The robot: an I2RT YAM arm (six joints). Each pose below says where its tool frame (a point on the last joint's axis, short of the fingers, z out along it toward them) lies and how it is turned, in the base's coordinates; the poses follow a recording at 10 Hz.
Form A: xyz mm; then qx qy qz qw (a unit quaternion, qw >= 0).
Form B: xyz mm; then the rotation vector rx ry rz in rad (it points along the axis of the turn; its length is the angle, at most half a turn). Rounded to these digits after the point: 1 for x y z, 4 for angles.
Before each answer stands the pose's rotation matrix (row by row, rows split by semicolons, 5 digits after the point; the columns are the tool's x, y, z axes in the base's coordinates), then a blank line. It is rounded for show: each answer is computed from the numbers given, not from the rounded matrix.
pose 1, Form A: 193.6, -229.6, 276.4, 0.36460, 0.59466, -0.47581, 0.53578
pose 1, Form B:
-0.16002 0.94348 0.29025; -0.07623 0.28135 -0.95657; -0.98417 -0.17520 0.02690

193.6, -229.6, 276.4, 0.8682, 1.4161, -1.1331
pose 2, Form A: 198.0, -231.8, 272.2, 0.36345, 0.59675, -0.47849, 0.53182
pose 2, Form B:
-0.17014 0.94273 0.28692; -0.07516 0.27790 -0.95767; -0.98255 -0.18450 0.02358

198.0, -231.8, 272.2, 0.8670, 1.4235, -1.1414
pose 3, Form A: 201.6, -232.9, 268.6, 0.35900, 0.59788, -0.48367, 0.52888
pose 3, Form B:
-0.18280 0.94089 0.28514; -0.08233 0.27436 -0.95810; -0.97970 -0.19862 0.02731

201.6, -232.9, 268.6, 0.8574, 1.4280, -1.1552
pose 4, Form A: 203.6, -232.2, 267.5, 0.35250, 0.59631, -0.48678, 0.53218
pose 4, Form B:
-0.18507 0.93850 0.29151; -0.09771 0.27759 -0.95572; -0.97786 -0.20535 0.04033

203.6, -232.2, 267.5, 0.8407, 1.4222, -1.1610
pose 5, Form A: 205.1, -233.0, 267.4, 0.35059, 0.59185, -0.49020, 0.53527
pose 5, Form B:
-0.18115 0.93976 0.28988; -0.10978 0.27359 -0.95556; -0.97731 -0.20493 0.05361

205.1, -233.0, 267.4, 0.8351, 1.4097, -1.1676
